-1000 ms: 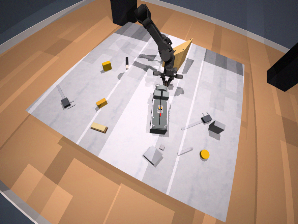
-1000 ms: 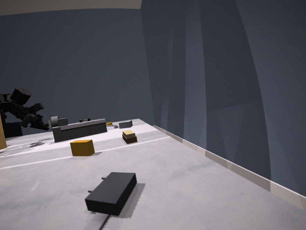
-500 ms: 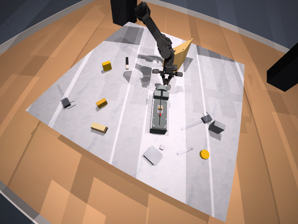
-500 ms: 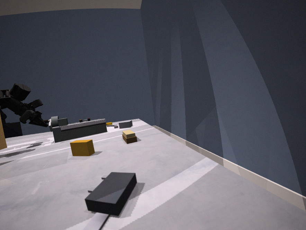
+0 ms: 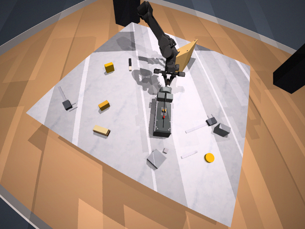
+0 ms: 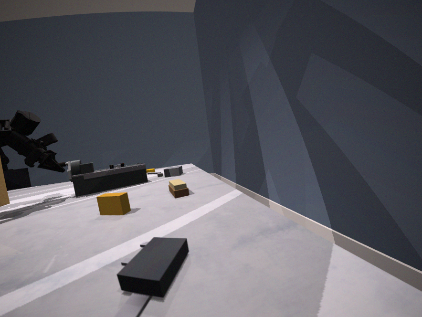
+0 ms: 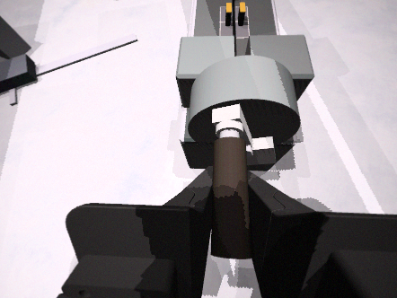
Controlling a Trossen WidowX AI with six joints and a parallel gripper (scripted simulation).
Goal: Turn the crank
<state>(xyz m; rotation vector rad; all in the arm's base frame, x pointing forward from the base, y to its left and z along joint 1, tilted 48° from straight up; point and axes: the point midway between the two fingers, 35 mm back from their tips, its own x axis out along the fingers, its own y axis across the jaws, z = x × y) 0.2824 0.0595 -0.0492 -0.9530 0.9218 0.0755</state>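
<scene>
Right now the red pointer is 190 mm ahead of my gripper tip, 80 mm to the left of it and 10 mm below it. The rest, counted from my gripper tip: tan block 420 mm ahead, 190 mm to the right, 80 mm below; yellow cube 460 mm to the right, 60 mm below, 20 mm ahead; dark brown crank handle 30 mm above, 10 mm to the right, 10 mm behind.
</scene>
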